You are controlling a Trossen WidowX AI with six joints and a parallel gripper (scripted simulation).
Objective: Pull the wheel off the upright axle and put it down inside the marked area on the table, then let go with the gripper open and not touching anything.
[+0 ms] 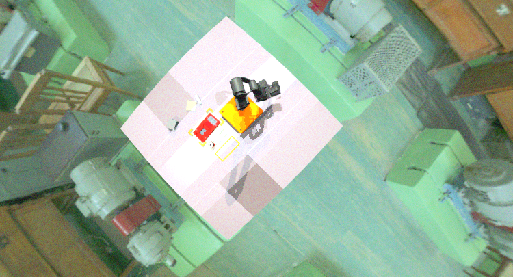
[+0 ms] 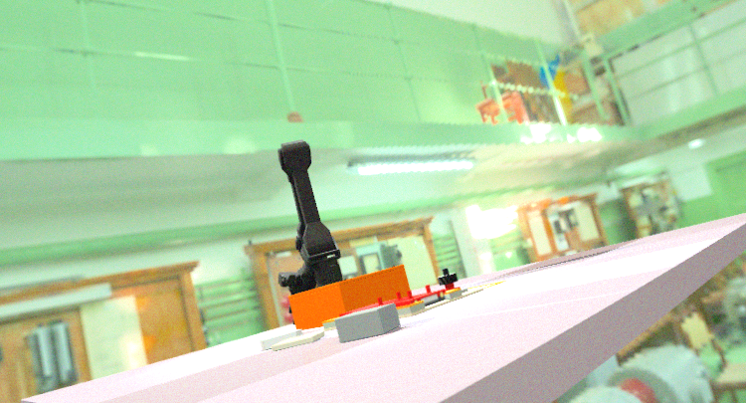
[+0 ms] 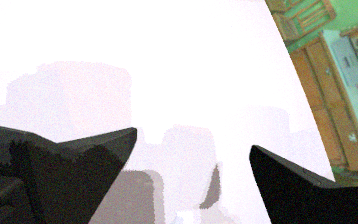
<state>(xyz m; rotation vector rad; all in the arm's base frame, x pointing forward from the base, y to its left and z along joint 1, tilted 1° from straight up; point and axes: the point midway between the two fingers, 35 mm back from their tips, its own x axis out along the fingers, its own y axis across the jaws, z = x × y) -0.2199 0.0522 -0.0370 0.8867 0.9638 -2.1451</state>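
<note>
My gripper tip is now 59 cm short of the thin dark upright axle, 5 cm to the left of it and 1 cm below it. The rest, counted from my gripper tip: grey block (67 cm ahead, 39 cm to the right, 1 cm below); flat white piece (47 cm ahead, 37 cm to the right, 2 cm below).
</note>
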